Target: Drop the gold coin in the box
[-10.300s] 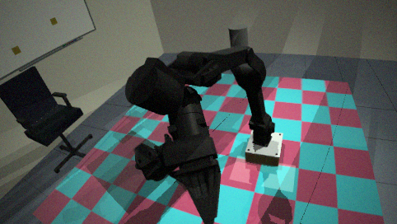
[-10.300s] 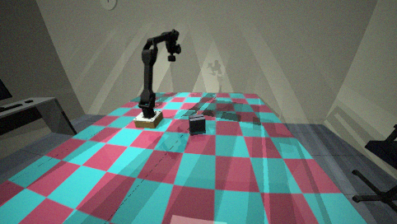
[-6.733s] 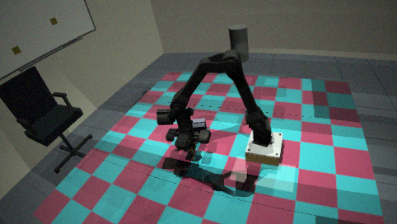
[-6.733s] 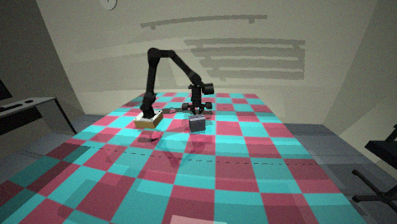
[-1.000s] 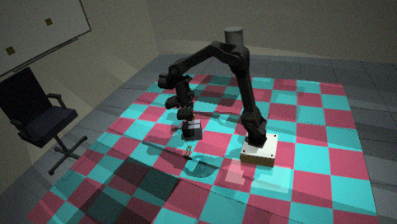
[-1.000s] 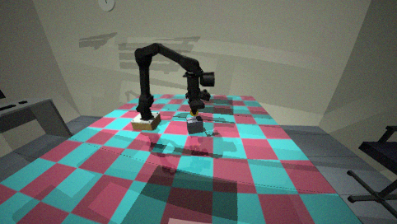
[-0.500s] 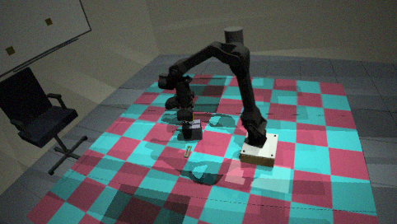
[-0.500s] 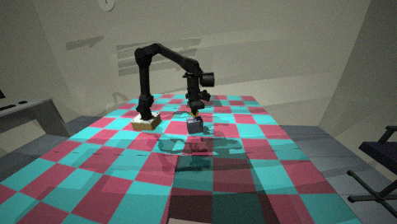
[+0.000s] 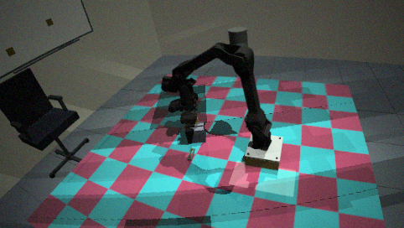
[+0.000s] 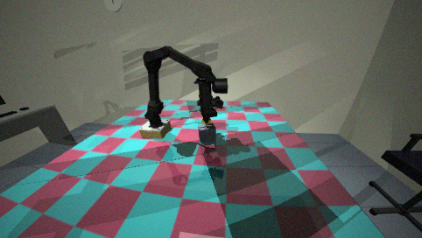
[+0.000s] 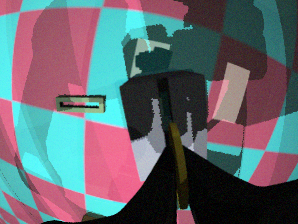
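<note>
Right now my gripper tip is 10 mm below the gold coin.
</note>
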